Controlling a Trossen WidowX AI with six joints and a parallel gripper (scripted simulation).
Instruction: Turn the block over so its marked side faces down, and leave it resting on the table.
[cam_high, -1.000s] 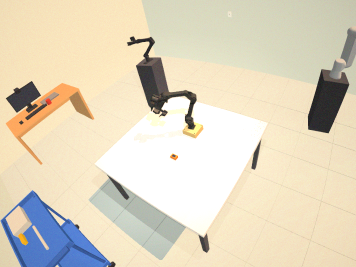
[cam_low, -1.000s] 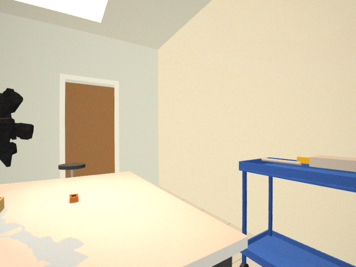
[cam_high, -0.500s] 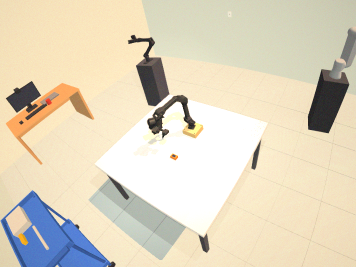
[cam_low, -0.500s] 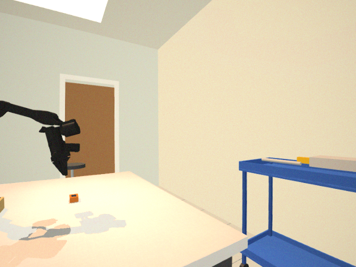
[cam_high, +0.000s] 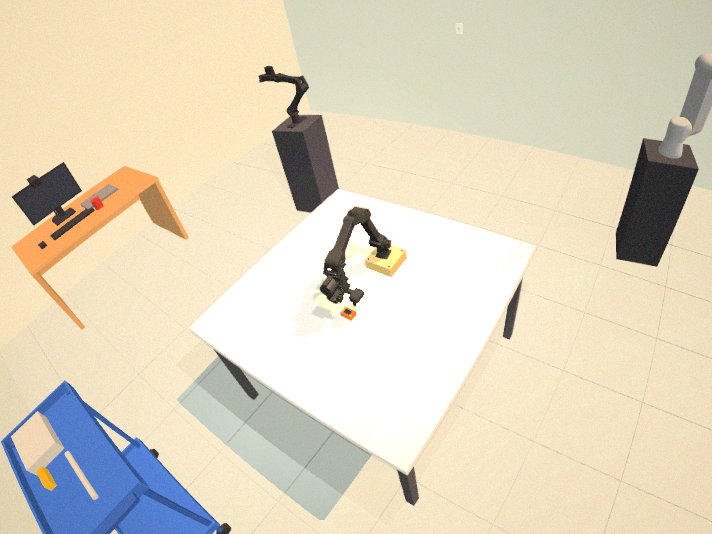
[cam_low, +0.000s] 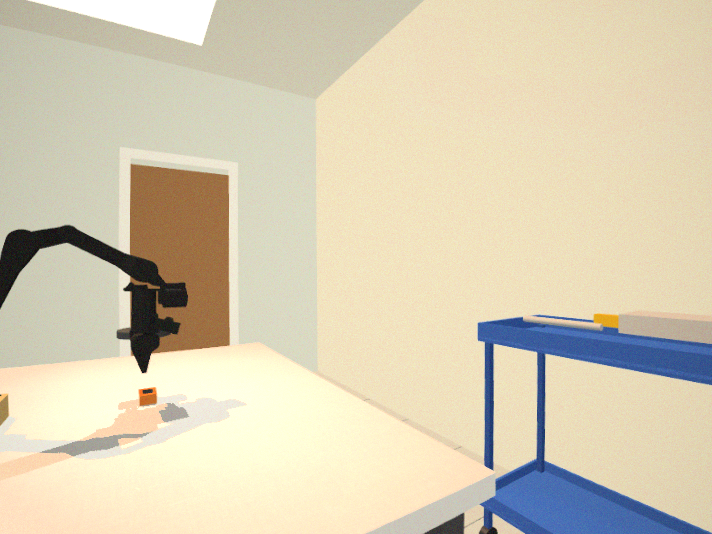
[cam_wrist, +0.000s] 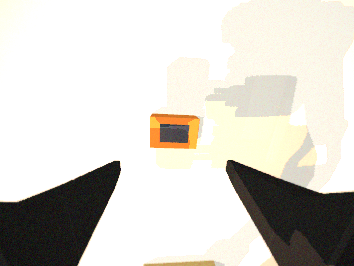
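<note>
Right now my gripper tip is 7 cm above the orange block and 1 cm short of it.
</note>
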